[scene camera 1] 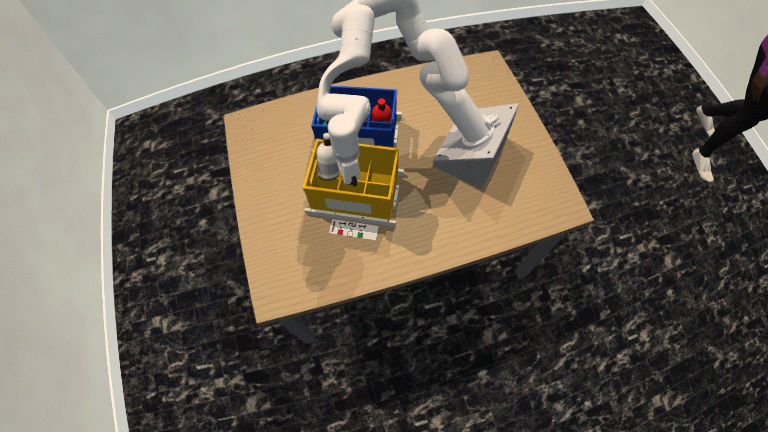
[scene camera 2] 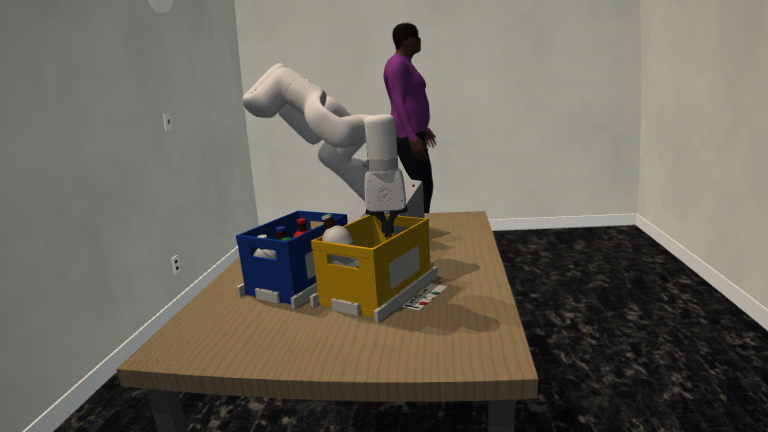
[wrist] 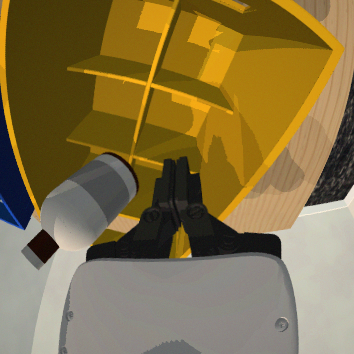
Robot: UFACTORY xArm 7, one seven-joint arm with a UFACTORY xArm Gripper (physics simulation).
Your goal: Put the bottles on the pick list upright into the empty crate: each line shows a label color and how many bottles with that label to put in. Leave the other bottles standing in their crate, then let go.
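Places are measured from the arm's base along level axes (x down, y right, z back), in centimetres.
Pixels of known places: gripper, fingertip midpoint: (scene camera 1: 351, 181) (scene camera 2: 388, 235) (wrist: 179, 172); arm's base, link origin: (scene camera 1: 478, 134).
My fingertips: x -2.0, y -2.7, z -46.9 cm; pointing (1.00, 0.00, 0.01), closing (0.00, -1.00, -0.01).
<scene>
Ahead of a thing's pixels: the offset from my fingertips to its top centre. "spot": to the spot under its first point. Level surfaces: height alone.
The yellow crate (scene camera 1: 384, 204) (scene camera 2: 343, 284) (wrist: 280, 75) holds a white bottle {dx -7.5, dy +12.6, dz -3.8 cm} (scene camera 1: 327, 162) (scene camera 2: 337, 235) (wrist: 87, 202) with a brown neck in its left end in scene view 1. In scene view 2 it leans toward the blue crate {dx -1.5, dy +27.1, dz +10.8 cm} (scene camera 1: 384, 137) (scene camera 2: 268, 279) (wrist: 9, 170). The crate's other compartments that show are empty. My gripper (scene camera 1: 351, 183) (scene camera 2: 387, 234) (wrist: 179, 172) is shut and empty, fingertips inside the yellow crate, beside the bottle and apart from it. The blue crate holds a red bottle {dx -0.3, dy +26.7, dz +20.4 cm} (scene camera 1: 381, 112) and others, partly hidden. The pick list {spot: dx +15.9, dy -11.9, dz +0.7 cm} (scene camera 1: 369, 233) (scene camera 2: 439, 290) shows red, white and green squares; its numbers are unclear.
Grey brackets (scene camera 1: 378, 220) (scene camera 2: 345, 306) line the crates' feet on the wooden table {dx +16.0 cm} (scene camera 1: 456, 225) (scene camera 2: 322, 354). The arm's wedge base (scene camera 1: 464, 169) stands to the right in scene view 1. A person (scene camera 1: 738, 118) (scene camera 2: 405, 99) stands beyond the table.
</scene>
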